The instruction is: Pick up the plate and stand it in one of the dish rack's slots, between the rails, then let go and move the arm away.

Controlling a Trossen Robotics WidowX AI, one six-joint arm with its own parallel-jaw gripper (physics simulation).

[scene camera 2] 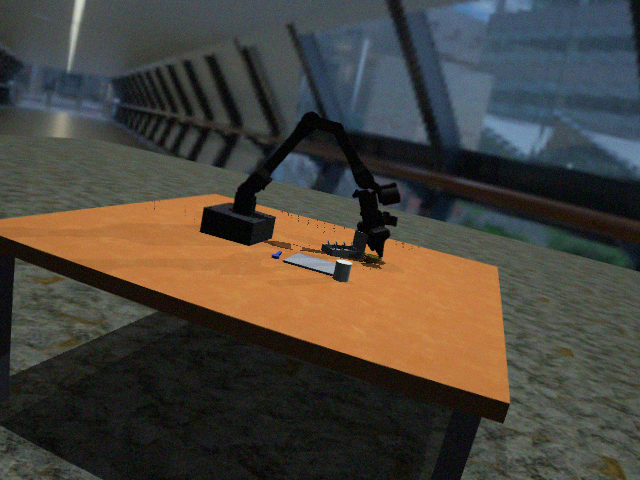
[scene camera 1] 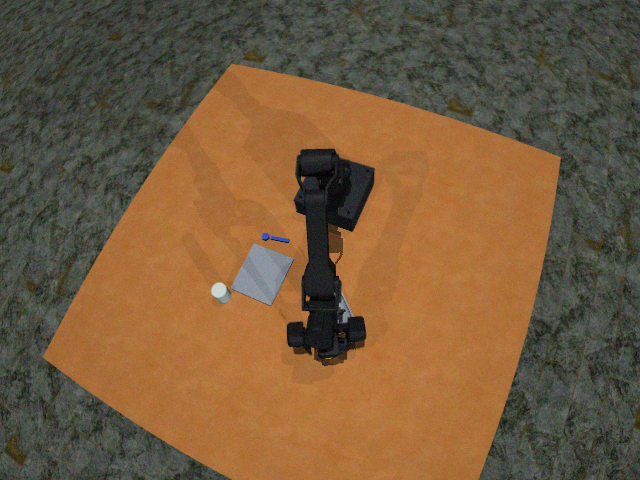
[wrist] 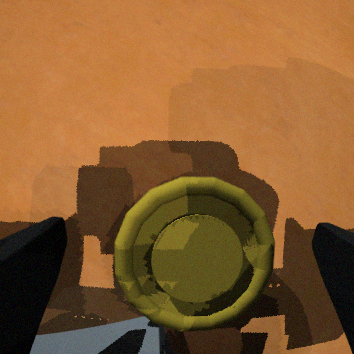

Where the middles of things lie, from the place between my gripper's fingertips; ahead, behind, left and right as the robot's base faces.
Scene:
Right now my hand is 20 mm above the yellow plate [wrist: 194,253], 10 mm to the left of it and 10 mm past it. From my hand the other things lie so: grey mat [scene camera 1: 263,272]: 280 mm to the right, 80 mm behind, 20 mm below; grey dish rack [scene camera 2: 357,249]: 100 mm behind, 50 mm to the right, 20 mm above.

